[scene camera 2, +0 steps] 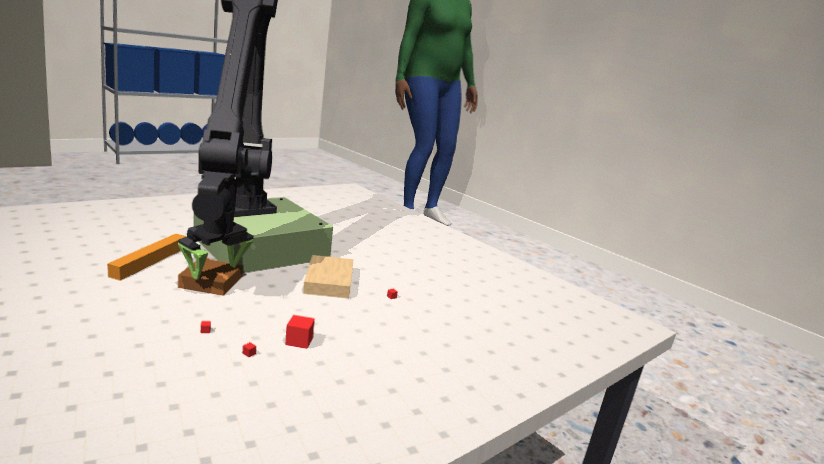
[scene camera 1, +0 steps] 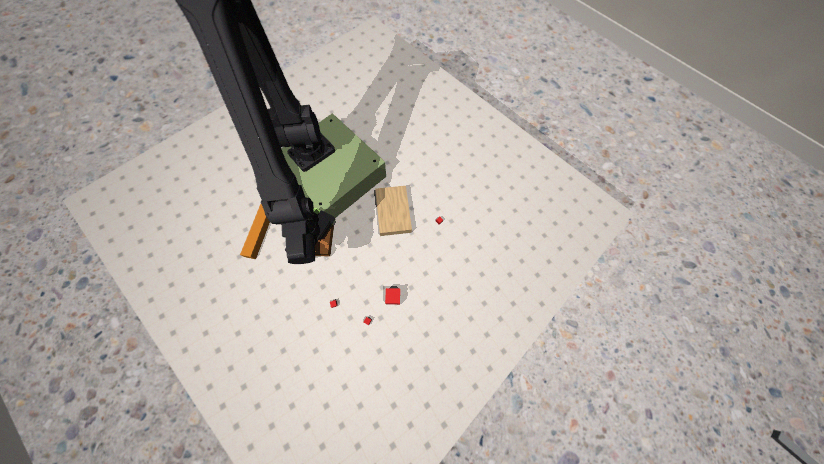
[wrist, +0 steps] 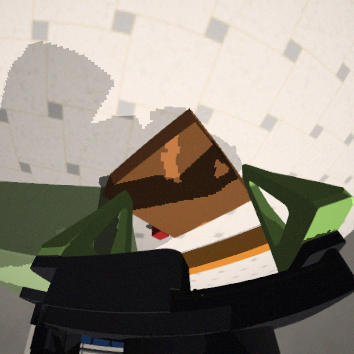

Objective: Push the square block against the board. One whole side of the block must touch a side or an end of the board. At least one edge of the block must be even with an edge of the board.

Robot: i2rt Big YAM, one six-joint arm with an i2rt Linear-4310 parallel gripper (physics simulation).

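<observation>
Light wooden block: out of frame in the wrist view, visible in scene camera 1 and scene camera 2. Same spot on the block: [scene camera 2: 327, 276] and [scene camera 1: 393, 219]. Long orange board: visible in the wrist view [251, 242], scene camera 1 and scene camera 2. Same spot on the board: [scene camera 1: 254, 240] and [scene camera 2: 133, 258].
</observation>
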